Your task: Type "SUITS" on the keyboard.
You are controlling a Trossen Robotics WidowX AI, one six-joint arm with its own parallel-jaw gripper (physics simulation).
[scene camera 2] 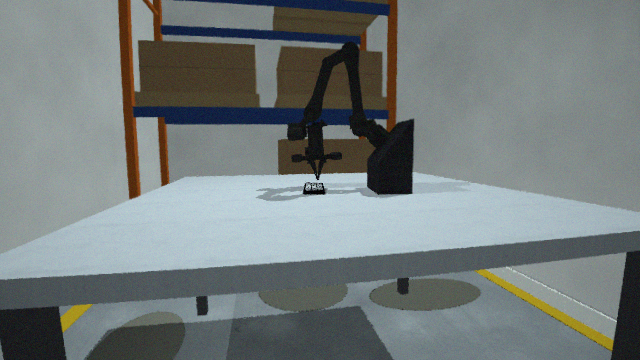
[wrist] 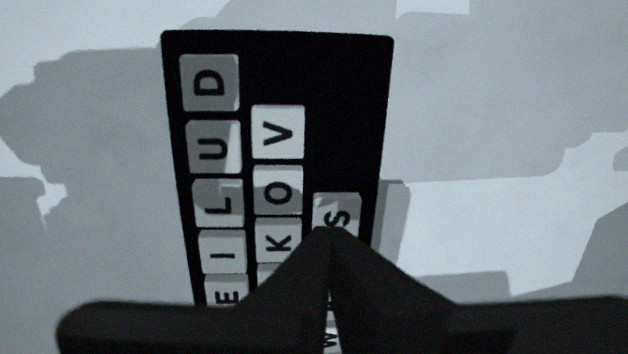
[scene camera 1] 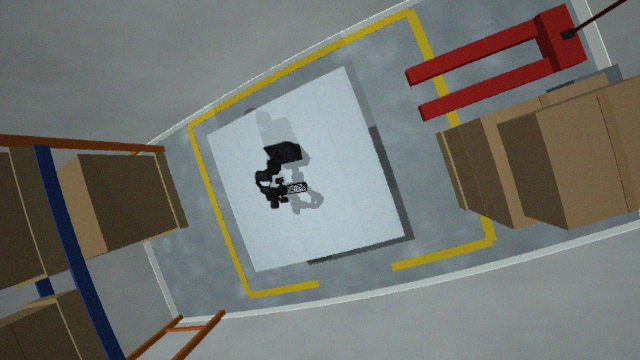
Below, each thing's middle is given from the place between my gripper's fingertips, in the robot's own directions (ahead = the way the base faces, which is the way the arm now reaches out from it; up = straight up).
Labels:
Right now my hand is 20 mm above the s key [wrist: 343, 209]. From my hand the other things lie so: o key [wrist: 278, 189]: 10 mm ahead, 10 mm to the right, 20 mm below; then v key [wrist: 277, 131]: 10 mm ahead, 30 mm to the right, 20 mm below; then k key [wrist: 276, 238]: 20 mm ahead, 10 mm to the left, 20 mm below.

